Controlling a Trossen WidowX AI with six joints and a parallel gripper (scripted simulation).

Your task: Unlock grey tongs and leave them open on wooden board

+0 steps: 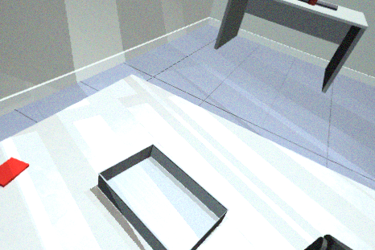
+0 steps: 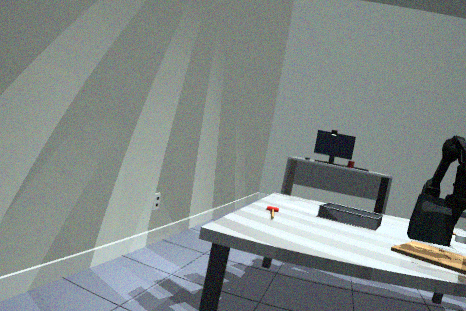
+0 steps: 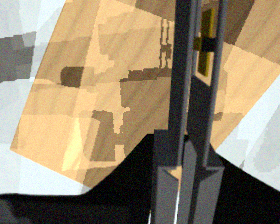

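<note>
My gripper tip is 13 cm above the wooden board. From my gripper tip the other things lie so: yellow lock piece: 5 cm behind, 4 cm above; grey roasting tin: 38 cm ahead, 49 cm to the right, 11 cm below; red object: 74 cm ahead, 25 cm to the right, 13 cm below.
</note>
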